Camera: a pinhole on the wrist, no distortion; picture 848 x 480 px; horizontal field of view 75.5 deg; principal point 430.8 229.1 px. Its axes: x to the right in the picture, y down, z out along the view. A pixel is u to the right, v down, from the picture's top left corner.
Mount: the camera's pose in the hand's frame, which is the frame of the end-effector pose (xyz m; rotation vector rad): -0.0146 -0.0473 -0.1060 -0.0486 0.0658 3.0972
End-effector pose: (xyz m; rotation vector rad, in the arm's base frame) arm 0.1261 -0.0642 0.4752 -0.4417 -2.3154 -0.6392
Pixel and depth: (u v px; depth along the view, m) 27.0 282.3 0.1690
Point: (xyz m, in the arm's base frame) -0.0121 -0.0635 0.4840
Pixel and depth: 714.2 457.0 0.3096
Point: 0.0798 -0.1048 0.1625
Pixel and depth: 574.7 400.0 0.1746
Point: 0.0944 -0.1107 0.3537
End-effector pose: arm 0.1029 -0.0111 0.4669 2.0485 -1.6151 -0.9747
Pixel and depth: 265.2 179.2 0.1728
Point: 0.0777 -0.0257 0.3927
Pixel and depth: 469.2 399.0 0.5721
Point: -0.0971 0.1855 0.0319
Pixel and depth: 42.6 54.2 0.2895
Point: -0.0411 -0.1757 0.3136
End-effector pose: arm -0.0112 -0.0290 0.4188 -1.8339 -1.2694 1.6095
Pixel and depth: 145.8 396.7 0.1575
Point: -0.1012 0.0527 0.4405
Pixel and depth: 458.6 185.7 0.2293
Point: -0.1288 -0.0781 0.4196
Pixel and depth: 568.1 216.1 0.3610
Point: -0.2432 -0.1800 0.4335
